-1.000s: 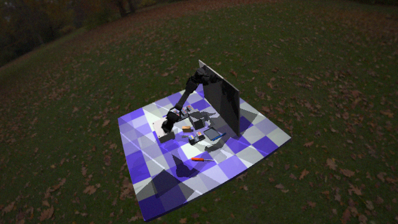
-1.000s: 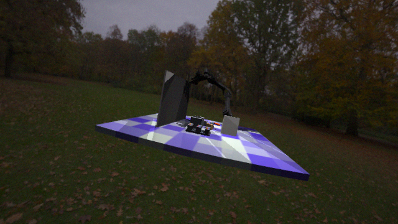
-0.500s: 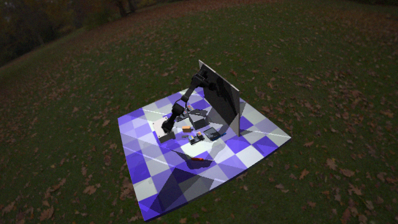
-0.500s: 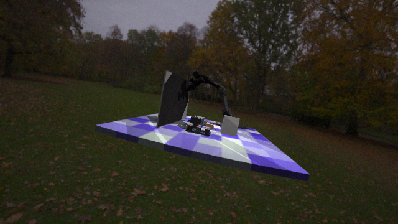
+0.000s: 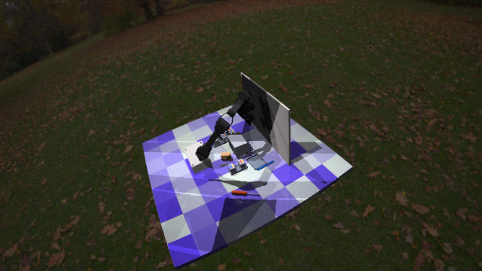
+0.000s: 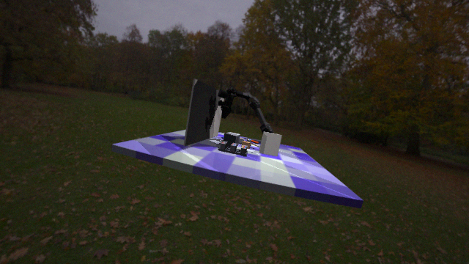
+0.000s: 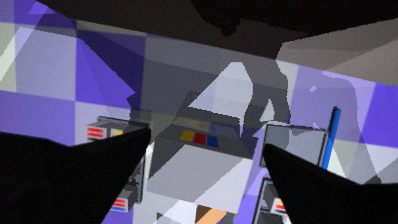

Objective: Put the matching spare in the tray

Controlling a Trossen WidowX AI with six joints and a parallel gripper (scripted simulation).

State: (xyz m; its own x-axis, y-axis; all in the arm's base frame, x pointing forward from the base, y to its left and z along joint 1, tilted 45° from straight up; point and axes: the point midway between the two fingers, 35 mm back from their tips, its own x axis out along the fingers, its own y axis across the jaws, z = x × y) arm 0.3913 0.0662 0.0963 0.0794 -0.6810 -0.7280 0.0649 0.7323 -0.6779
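My gripper tip is 21 cm past the grey spare, 25 cm to the right of it and 16 cm above it. The rest, counted from my gripper tip: dark tray (8 cm behind, 19 cm to the right, 21 cm below); tall grey panel (13 cm ahead, 3 cm to the right, 1 cm above); grey boxy unit (10 cm behind, 2 cm to the left, 16 cm below).
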